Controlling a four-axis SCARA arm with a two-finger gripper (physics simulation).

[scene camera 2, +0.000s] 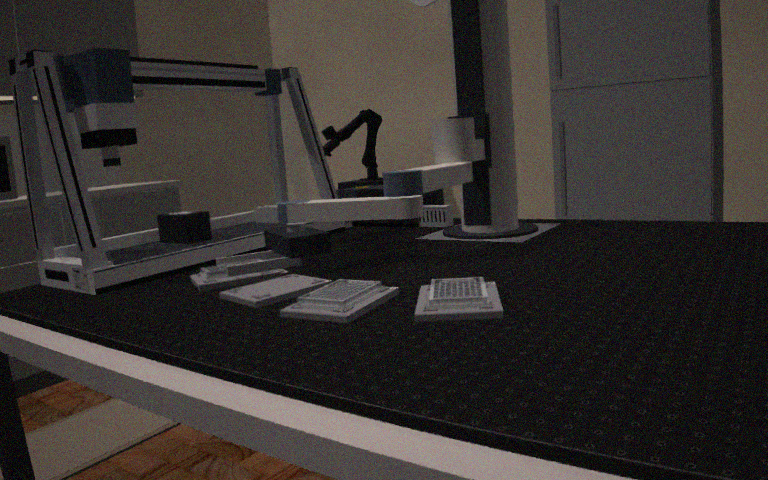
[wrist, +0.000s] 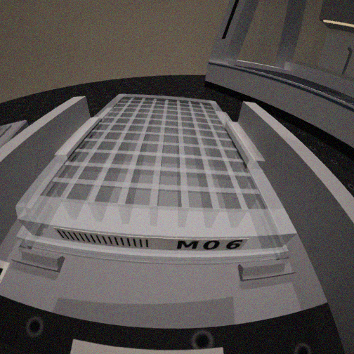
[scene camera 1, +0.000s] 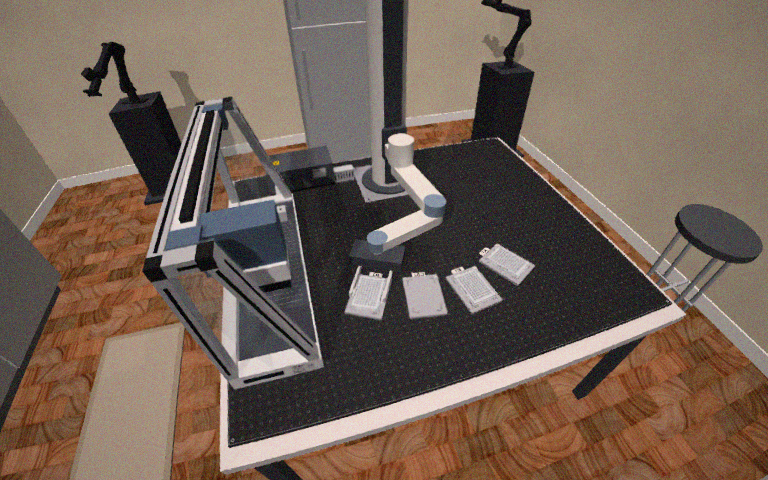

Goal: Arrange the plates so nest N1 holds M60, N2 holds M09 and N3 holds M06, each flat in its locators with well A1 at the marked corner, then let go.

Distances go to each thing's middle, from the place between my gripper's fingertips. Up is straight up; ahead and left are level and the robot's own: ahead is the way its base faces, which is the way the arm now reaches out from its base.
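Scene:
Plate M09 [scene camera 2: 340, 294] is 350 mm to the left of my gripper, 60 mm ahead of it and 10 mm below it; going by their middles, it is the farthest from my gripper of the things named here. The OUT nest [scene camera 2: 280, 289] sits 180 mm to the left of my hand, 30 mm ahead of it and 20 mm below it. Nest N3 [wrist: 149, 295] is 20 mm behind my hand, 20 mm below it and 10 mm to the left of it. And as for the plate M06 [scene camera 1: 367, 297], my gripper is 20 mm past it, 10 mm to the right of it and 10 mm above it.

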